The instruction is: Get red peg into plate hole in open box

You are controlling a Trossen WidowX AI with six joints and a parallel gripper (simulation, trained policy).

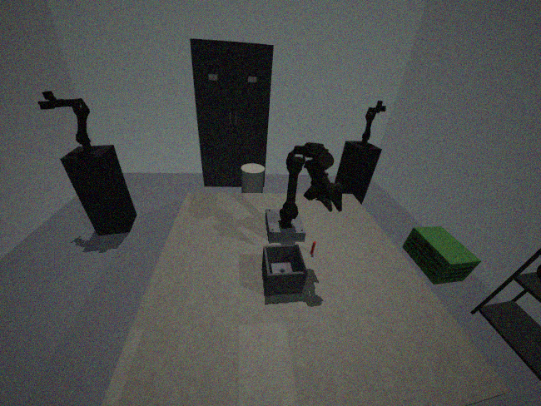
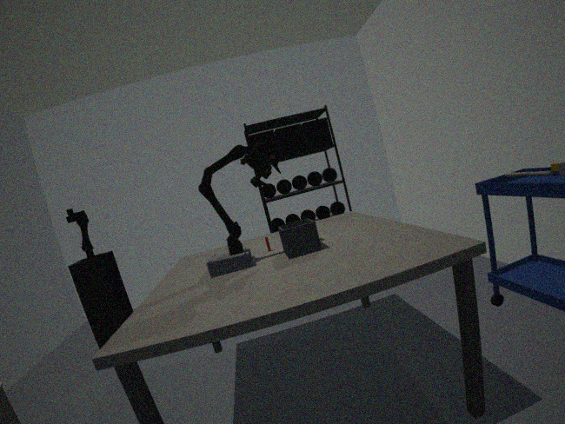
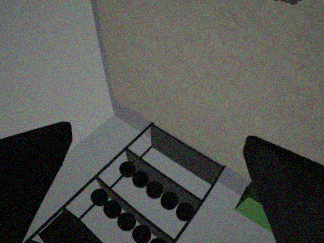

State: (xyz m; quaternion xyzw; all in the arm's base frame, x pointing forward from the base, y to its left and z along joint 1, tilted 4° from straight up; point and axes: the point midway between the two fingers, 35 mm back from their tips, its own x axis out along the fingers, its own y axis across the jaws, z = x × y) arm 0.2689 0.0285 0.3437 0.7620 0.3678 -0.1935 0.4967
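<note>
The red peg lies 33 cm below my gripper tip, 12 cm behind it and 3 cm to the left of it. From my gripper tip the other things lie so: pale plate 32 cm below, 18 cm to the right, 1 cm behind.
</note>
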